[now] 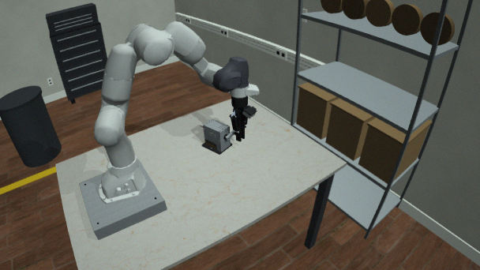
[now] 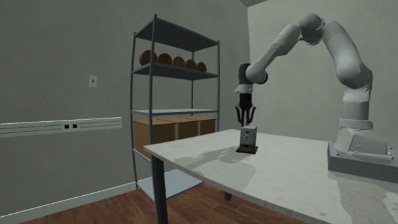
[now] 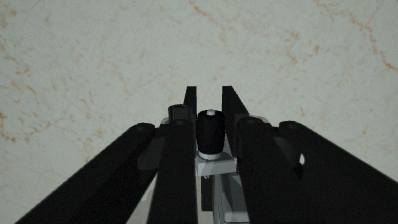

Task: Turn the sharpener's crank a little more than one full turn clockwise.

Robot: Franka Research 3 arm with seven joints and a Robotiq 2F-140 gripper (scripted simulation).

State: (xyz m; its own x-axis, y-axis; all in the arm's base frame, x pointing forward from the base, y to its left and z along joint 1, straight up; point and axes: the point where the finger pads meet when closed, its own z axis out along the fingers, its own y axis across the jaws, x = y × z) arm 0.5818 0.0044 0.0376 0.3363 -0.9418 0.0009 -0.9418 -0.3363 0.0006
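The crank lies 2 cm behind my hand, 2 cm to the left of it and 1 cm below it.
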